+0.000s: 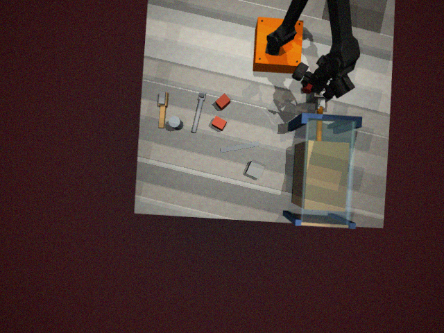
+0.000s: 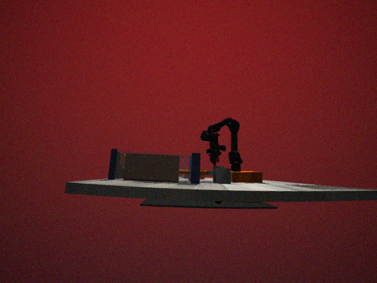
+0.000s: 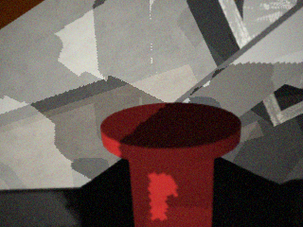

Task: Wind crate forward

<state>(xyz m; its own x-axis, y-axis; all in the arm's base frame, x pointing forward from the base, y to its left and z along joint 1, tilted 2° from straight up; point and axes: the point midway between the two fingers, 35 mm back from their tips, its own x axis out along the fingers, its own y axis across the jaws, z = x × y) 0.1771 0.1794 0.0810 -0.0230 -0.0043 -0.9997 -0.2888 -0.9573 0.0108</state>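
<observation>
The grey crank handle is 40 mm to the left of my gripper tip, 10 mm below it and 10 mm behind it. The rest, counted from my gripper tip: winch: 80 mm to the left, 80 mm below, 50 mm behind; red knob: 20 mm above; blue frame: 120 mm to the left, 120 mm ahead, 10 mm below.
</observation>
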